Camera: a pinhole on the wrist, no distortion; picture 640 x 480 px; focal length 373.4 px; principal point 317.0 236.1 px. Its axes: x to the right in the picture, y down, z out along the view. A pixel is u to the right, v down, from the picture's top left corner.
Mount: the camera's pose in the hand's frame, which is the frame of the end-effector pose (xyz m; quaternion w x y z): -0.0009 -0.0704 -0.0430 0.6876 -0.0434 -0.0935 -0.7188
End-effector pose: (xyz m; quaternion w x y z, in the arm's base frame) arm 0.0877 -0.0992 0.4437 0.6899 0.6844 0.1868 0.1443
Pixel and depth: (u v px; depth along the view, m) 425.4 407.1 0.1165
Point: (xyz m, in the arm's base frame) 0.1582 -0.1540 0.3578
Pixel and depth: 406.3 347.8 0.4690
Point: 0.3771 -0.4536 0.3403
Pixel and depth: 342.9 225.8 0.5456
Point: 0.2660 -0.5663 0.4427
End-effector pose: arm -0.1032 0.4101 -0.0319 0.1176 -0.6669 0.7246 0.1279
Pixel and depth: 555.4 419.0 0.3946
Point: 0.1312 0.3866 -0.4723
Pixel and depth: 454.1 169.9 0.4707
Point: 0.0519 0.6670 -0.4114
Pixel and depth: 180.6 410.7 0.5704
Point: -0.3568 0.3753 -0.5718
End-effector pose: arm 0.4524 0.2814 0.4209 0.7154 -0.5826 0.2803 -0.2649
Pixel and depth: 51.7 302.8 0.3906
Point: 0.7137 0.4907 0.1935
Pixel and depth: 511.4 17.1 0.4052
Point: 0.5160 0.6990 0.6944
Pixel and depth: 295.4 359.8 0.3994
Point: 0.7788 0.4534 0.4447
